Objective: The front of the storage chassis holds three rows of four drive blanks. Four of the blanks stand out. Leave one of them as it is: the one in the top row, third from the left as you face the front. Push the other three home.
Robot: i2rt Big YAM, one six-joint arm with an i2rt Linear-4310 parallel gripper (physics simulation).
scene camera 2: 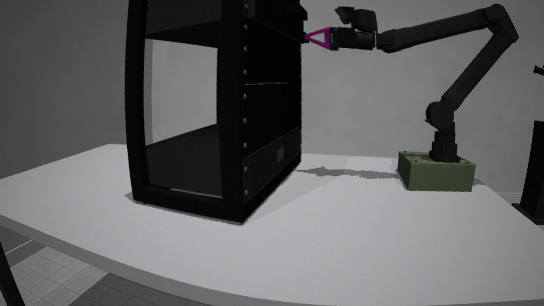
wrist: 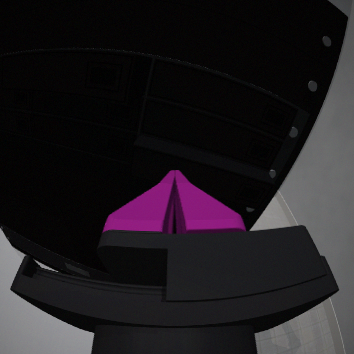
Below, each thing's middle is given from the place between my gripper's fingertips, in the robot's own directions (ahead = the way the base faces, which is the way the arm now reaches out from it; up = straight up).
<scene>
Right now my hand is 16 cm short of the black rack [scene camera 2: 256, 143], 15 cm to the right of it and 11 cm above it.
</scene>
